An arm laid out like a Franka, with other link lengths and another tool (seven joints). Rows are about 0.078 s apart.
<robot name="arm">
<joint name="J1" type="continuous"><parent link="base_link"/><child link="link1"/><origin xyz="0 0 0.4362" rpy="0 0 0"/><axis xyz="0 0 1"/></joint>
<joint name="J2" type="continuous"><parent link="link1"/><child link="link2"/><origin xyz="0 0 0" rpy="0 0 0"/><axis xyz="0 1 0"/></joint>
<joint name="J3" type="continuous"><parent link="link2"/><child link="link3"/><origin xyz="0 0 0.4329" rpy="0 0 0"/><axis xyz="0 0 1"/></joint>
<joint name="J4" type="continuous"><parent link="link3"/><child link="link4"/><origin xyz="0.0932 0 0" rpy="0 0 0"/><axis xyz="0 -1 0"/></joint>
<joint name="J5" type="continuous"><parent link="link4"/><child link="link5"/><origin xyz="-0.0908 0 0.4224" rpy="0 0 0"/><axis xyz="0 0 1"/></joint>
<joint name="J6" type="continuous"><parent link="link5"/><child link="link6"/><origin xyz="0 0 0" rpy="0 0 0"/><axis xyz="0 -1 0"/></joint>
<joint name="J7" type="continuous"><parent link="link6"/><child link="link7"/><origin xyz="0.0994 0 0" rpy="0 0 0"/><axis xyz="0 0 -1"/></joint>
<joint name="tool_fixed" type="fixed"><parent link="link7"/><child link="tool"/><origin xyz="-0.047 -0.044 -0.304" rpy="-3.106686 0 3.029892"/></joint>
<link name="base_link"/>
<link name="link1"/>
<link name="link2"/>
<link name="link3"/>
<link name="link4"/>
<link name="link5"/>
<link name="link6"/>
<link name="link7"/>
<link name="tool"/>
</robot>
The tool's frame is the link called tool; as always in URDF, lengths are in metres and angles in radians. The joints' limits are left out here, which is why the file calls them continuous.
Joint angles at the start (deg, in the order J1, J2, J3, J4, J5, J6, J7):
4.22 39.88 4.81 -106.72 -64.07 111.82 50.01
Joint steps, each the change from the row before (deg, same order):
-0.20 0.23 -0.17 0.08 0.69 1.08 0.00
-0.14 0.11 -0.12 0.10 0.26 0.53 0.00
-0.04 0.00 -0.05 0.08 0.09 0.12 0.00
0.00 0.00 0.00 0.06 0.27 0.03 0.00
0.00 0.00 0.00 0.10 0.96 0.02 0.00
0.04 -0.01 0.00 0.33 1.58 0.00 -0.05
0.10 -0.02 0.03 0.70 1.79 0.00 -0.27
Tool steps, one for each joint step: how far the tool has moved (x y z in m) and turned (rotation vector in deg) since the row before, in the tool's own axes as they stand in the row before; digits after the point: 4 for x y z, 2 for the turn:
0.0003 0.0057 0.0035 -1.12 0.29 0.34
-0.0006 0.0018 0.0022 -0.50 0.10 0.24
-0.0006 -0.0002 0.0004 -0.13 0.02 0.15
0.0004 0.0006 -0.0003 -0.17 0.16 0.15
0.0027 0.0023 -0.0006 -0.52 0.68 0.44
0.0029 0.0033 -0.0022 -0.87 1.01 0.80
0.0002 0.0034 -0.0047 -1.10 0.89 0.90

